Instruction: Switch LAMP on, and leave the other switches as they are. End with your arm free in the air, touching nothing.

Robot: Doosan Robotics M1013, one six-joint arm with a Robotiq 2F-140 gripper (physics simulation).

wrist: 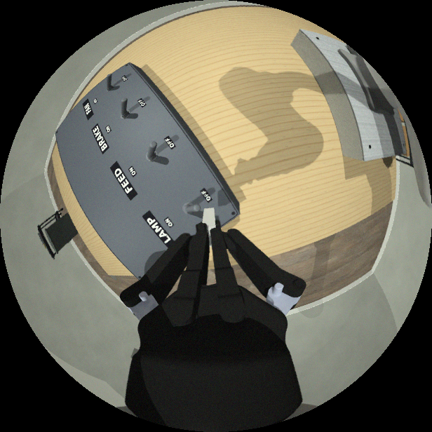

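Observation:
The dark grey switch panel [100,165] lies on the table at the left of the wrist view. The LAMP switch [192,208] is the panel's nearest lever, between its OFF label [206,195] and its ON label [168,221]; which way it leans is hard to tell. The FEED switch [152,151], BRAKE switch [126,109] and FAN switch [111,84] lean to their OFF sides. My gripper [209,215] is shut, with its pale tip over the panel's near end, just right of the LAMP lever. Whether it touches the lever cannot be seen.
A light grey metal box [350,95] with a dark part on top stands at the upper right on the wooden table [270,220]. A dark framed object [59,232] is beyond the table's left edge. The arm's shadow falls between panel and box.

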